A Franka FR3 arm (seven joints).
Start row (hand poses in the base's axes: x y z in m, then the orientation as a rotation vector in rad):
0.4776, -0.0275, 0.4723, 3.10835, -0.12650, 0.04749
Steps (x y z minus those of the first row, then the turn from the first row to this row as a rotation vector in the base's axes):
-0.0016, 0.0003, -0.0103, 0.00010, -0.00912, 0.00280
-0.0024, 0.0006, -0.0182, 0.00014, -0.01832, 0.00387
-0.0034, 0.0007, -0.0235, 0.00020, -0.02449, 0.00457
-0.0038, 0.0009, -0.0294, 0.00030, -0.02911, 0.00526
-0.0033, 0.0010, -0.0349, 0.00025, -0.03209, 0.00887
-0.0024, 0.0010, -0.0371, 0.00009, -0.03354, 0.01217
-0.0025, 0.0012, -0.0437, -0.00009, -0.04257, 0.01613
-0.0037, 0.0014, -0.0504, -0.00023, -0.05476, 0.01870
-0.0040, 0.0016, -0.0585, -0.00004, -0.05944, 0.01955
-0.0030, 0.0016, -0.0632, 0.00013, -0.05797, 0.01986
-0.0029, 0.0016, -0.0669, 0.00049, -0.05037, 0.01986
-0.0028, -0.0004, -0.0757, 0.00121, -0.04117, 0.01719
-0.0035, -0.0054, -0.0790, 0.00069, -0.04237, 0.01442
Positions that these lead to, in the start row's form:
0.4760, -0.0272, 0.4620, 3.10878, -0.12238, 0.06173
0.4752, -0.0269, 0.4541, 3.10895, -0.12095, 0.07606
0.4742, -0.0268, 0.4488, 3.10906, -0.12002, 0.08568
0.4738, -0.0266, 0.4429, 3.10919, -0.11906, 0.09288
0.4743, -0.0265, 0.4374, 3.10938, -0.11352, 0.09760
0.4752, -0.0265, 0.4352, 3.10944, -0.10842, 0.09994
0.4751, -0.0263, 0.4286, 3.10940, -0.10246, 0.11409
0.4739, -0.0261, 0.4219, 3.10917, -0.09874, 0.13312
0.4736, -0.0259, 0.4138, 3.10928, -0.09754, 0.14041
0.4746, -0.0259, 0.4091, 3.10951, -0.09703, 0.13813
0.4747, -0.0259, 0.4054, 3.11007, -0.09688, 0.12630
0.4748, -0.0279, 0.3966, 3.11079, -0.10085, 0.11190
0.4741, -0.0329, 0.3933, 3.11007, -0.10516, 0.11371

